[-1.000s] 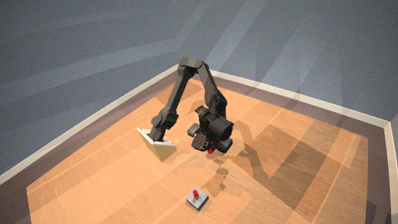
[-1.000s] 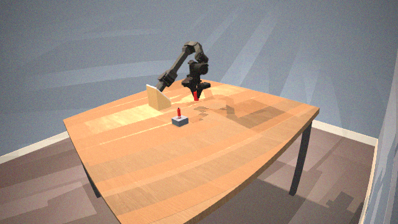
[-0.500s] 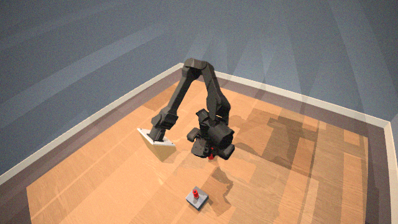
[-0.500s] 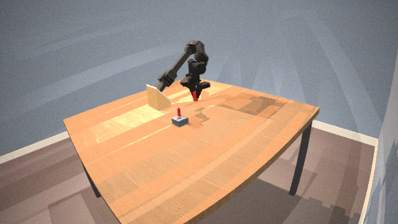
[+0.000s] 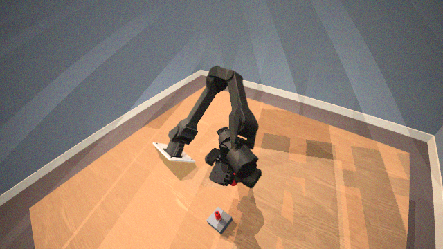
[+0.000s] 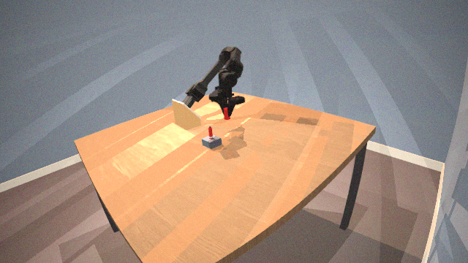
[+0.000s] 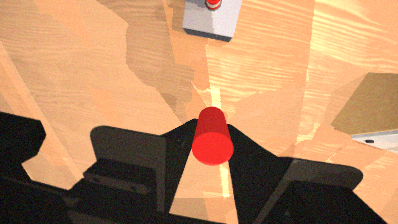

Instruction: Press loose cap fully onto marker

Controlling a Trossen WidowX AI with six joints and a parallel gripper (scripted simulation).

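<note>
My gripper tip is 30 mm short of the red marker, 120 mm to the left of it and 30 mm above it. The rest, counted from my gripper tip: block 30 mm ahead, 120 mm to the right, 80 mm below; red cap 10 mm above.
</note>
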